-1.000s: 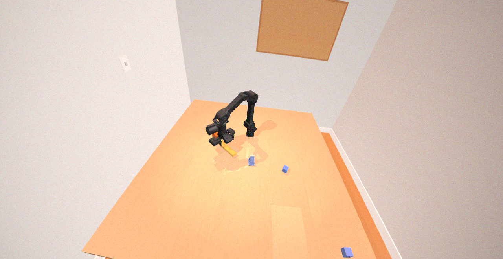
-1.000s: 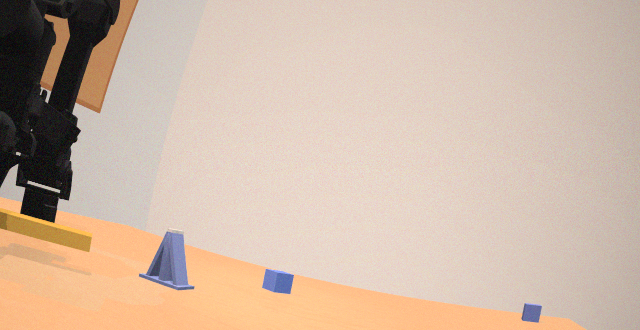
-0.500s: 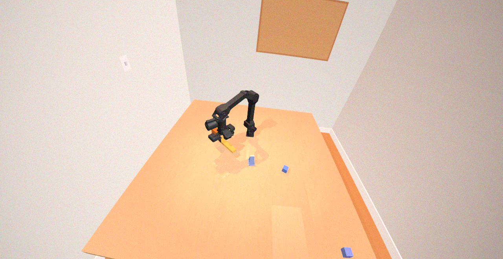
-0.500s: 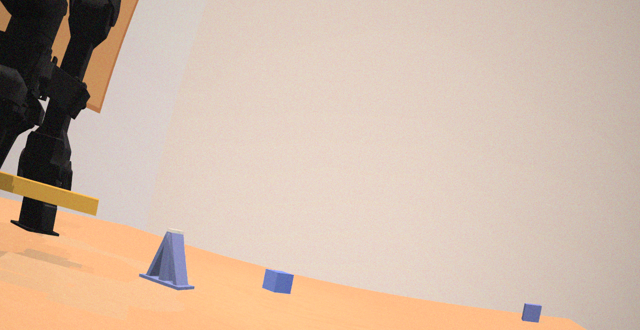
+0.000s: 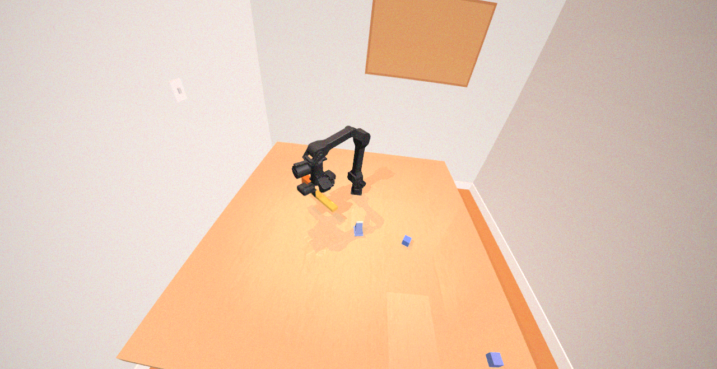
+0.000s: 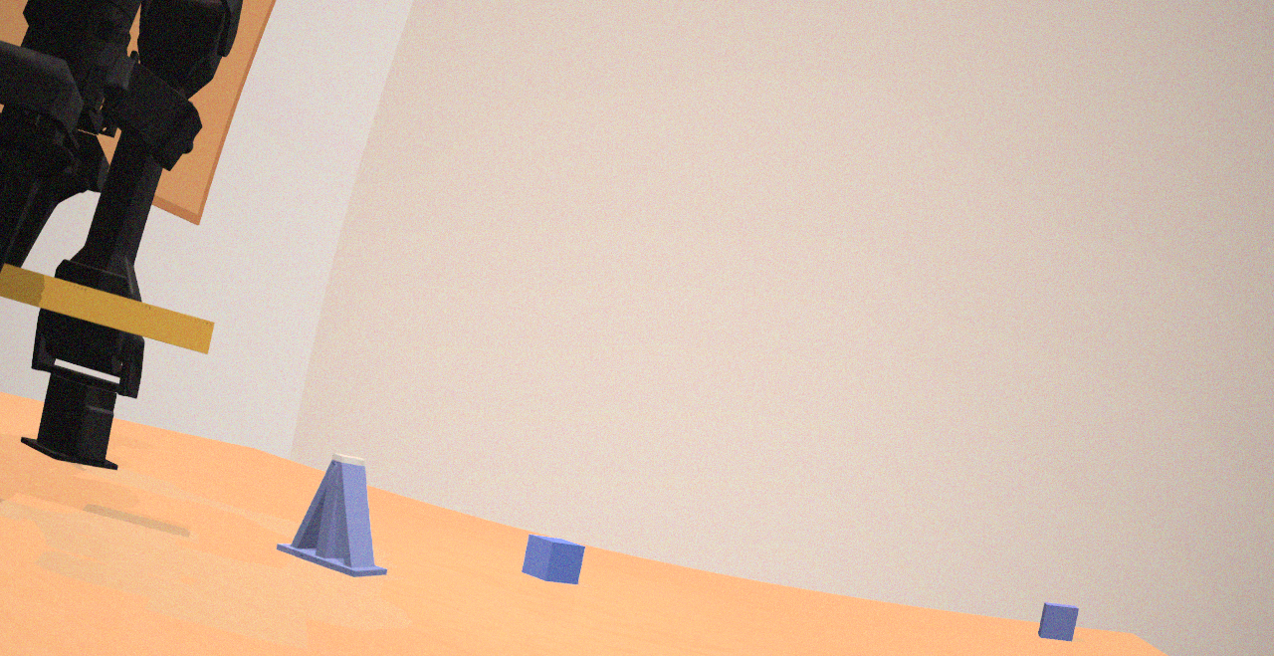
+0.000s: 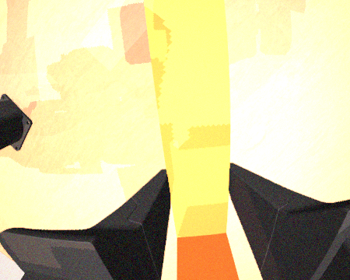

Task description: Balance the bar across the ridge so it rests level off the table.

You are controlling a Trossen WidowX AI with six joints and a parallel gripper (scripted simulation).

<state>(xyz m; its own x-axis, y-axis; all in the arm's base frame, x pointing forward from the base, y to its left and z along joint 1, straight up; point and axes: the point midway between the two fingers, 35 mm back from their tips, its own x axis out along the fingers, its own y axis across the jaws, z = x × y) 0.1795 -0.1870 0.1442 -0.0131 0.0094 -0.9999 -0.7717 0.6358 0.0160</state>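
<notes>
My gripper tip is now 220 mm to the right of the blue ridge, 100 mm short of it and 80 mm above it. Also, from my gripper tip: blue cube (440 mm to the left, 140 mm ahead, 90 mm below).
</notes>
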